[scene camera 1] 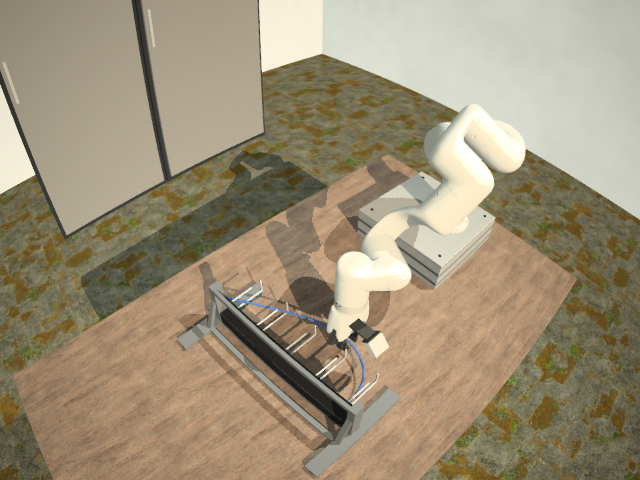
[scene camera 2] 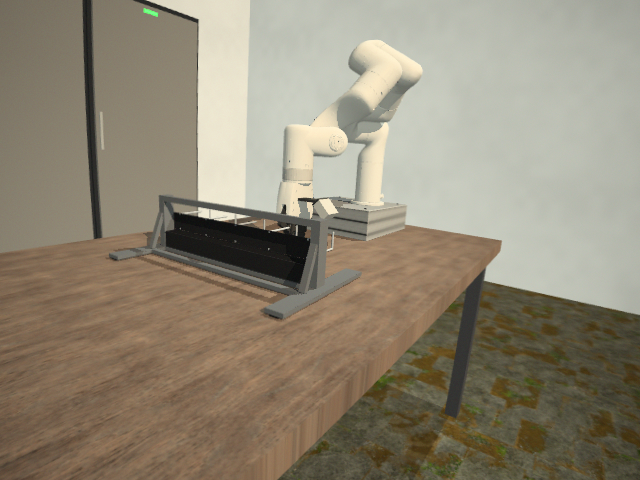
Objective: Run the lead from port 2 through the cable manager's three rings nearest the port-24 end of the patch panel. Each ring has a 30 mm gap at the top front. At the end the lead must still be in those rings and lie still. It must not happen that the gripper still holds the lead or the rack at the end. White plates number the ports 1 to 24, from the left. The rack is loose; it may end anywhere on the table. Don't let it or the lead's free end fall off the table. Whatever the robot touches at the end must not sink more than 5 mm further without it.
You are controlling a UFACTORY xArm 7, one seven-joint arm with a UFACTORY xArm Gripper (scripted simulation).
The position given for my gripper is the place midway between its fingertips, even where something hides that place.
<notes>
I see my gripper [scene camera 2: 294, 247] and a grey rack [scene camera 2: 188, 235].
The grey rack also shows in scene camera 1 [scene camera 1: 324, 399]. My gripper also shows in scene camera 1 [scene camera 1: 346, 343].
</notes>
